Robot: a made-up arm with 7 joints. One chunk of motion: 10 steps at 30 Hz.
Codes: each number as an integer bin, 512 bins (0 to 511) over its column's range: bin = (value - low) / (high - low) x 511, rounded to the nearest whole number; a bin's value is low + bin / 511 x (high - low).
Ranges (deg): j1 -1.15..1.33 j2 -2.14..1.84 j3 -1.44..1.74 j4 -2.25..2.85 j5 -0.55..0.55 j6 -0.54..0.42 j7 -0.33..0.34
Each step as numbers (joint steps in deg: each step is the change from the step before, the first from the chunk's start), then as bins.
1 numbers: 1.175 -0.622 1.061 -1.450 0.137 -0.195 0.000
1 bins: 479 195 402 80 319 184 252
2 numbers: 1.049 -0.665 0.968 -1.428 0.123 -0.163 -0.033
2 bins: 453 189 387 82 313 201 227
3 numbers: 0.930 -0.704 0.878 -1.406 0.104 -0.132 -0.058
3 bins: 429 184 372 85 304 217 207
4 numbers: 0.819 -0.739 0.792 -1.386 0.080 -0.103 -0.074
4 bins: 406 180 359 87 293 233 195
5 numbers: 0.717 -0.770 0.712 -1.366 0.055 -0.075 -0.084
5 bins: 385 176 346 89 281 248 188
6 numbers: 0.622 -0.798 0.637 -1.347 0.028 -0.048 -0.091
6 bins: 365 172 334 90 269 262 182
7 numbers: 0.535 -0.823 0.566 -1.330 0.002 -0.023 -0.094
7 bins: 347 169 322 92 256 275 180
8 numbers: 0.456 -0.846 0.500 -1.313 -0.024 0.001 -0.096
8 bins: 331 166 312 94 244 288 178
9 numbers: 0.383 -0.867 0.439 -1.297 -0.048 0.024 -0.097
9 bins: 316 163 302 95 233 300 178
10 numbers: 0.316 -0.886 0.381 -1.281 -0.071 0.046 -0.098
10 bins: 302 161 293 97 223 312 177
